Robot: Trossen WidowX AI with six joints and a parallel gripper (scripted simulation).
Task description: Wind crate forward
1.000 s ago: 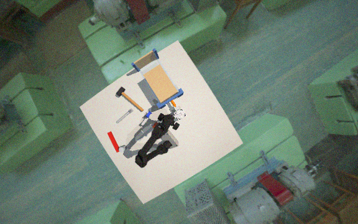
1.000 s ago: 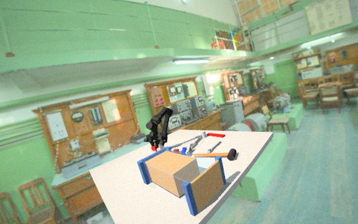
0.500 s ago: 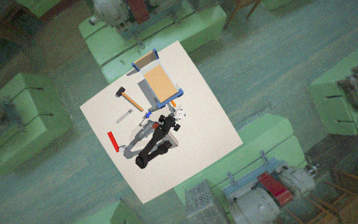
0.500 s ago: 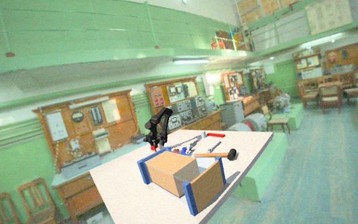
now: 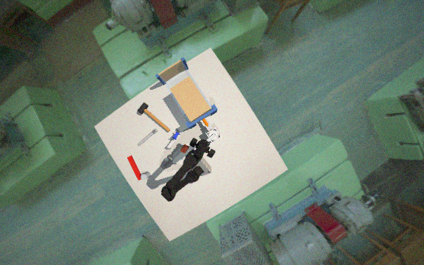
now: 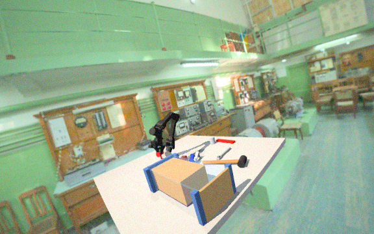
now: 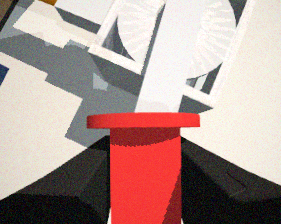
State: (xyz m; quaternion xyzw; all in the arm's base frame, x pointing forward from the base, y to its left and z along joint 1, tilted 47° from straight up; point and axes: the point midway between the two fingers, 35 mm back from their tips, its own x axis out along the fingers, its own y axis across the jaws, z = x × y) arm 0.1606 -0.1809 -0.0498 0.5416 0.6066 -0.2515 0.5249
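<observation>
My gripper tip is now 1 cm past the winch, 9 cm to the left of it and 10 cm above it. From my gripper tip the other things lie so: blue steel frame (17 cm ahead, 9 cm to the right, 3 cm below); blue knob (18 cm ahead, 18 cm to the left, 9 cm below); red knob (1 cm behind, 2 cm to the left).
</observation>
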